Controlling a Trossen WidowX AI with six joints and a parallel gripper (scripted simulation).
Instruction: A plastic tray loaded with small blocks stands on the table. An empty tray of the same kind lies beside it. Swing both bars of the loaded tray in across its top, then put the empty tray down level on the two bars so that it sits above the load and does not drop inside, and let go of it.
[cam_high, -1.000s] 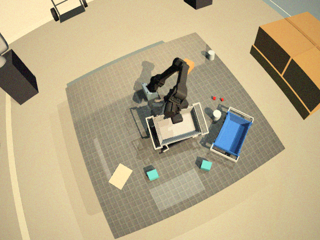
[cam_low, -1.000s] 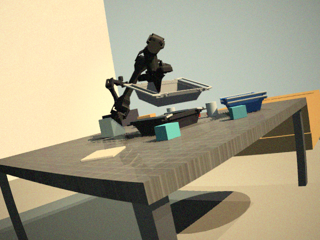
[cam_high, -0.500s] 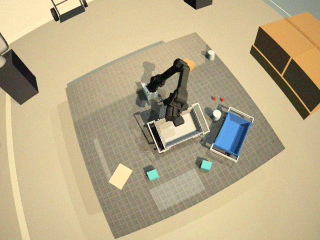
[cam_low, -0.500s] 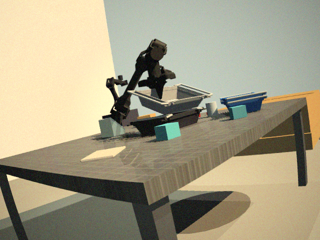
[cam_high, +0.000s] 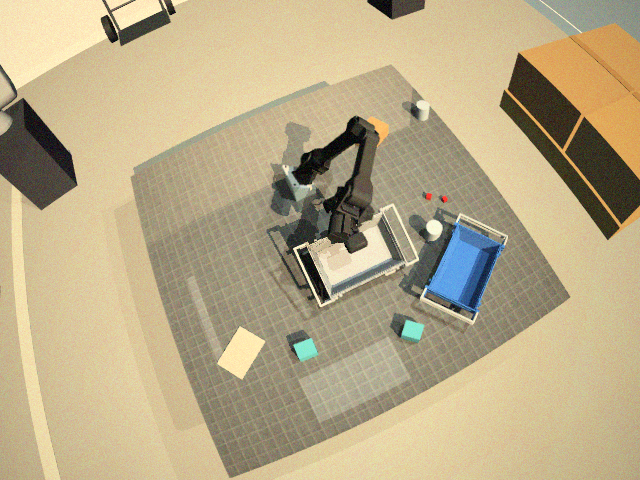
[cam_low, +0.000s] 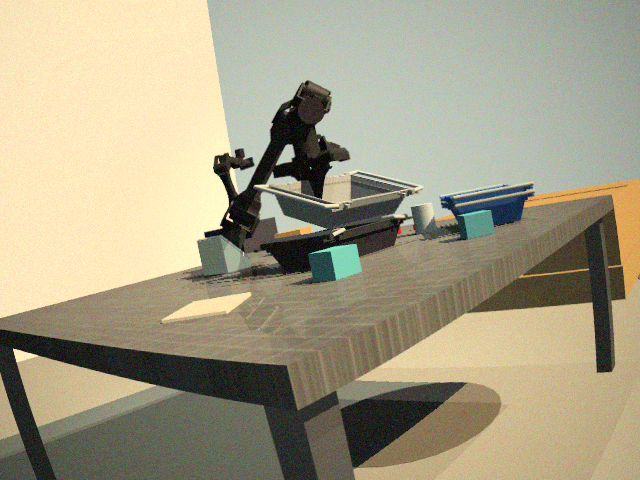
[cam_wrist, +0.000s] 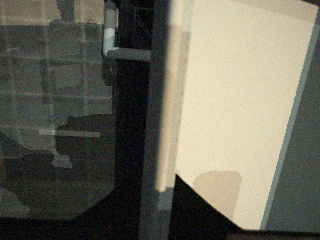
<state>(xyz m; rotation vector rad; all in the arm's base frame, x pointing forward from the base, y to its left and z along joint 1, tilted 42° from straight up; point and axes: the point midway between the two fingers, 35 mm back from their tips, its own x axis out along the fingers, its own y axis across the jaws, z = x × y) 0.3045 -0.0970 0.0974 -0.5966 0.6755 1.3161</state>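
Right now the grey tray is 7 cm ahead of my gripper tip and 1 cm to the right of it. The rest, counted from my gripper tip: cream flat plate: 12 cm ahead, 48 cm to the right, 12 cm below.
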